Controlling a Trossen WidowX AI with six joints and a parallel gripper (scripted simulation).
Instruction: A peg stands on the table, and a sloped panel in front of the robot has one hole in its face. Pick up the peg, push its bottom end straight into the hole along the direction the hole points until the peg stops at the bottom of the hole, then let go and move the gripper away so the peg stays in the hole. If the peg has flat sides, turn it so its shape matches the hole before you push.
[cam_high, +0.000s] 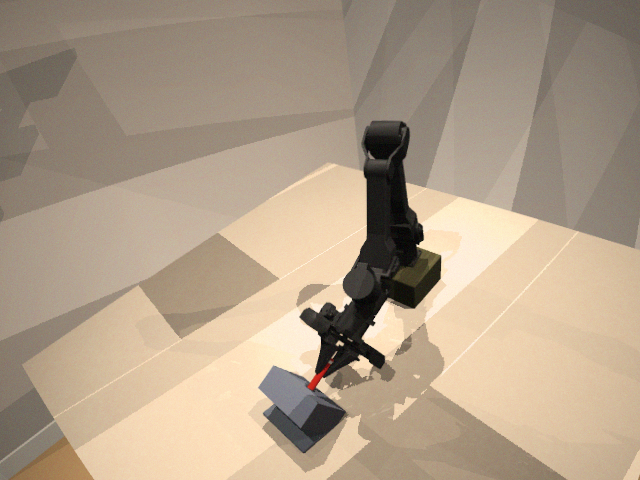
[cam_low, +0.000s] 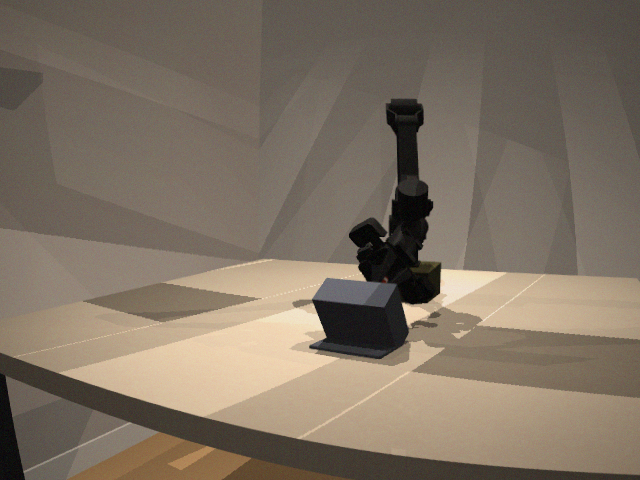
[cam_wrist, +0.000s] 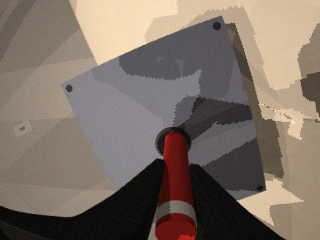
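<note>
My gripper tip is 5 cm short of the sloped panel, 2 cm to the left of it and 3 cm above it. The rest, counted from my gripper tip: red peg 1 cm behind, 1 cm above; flat foot plate 7 cm ahead, 2 cm to the right, 8 cm below.
</note>
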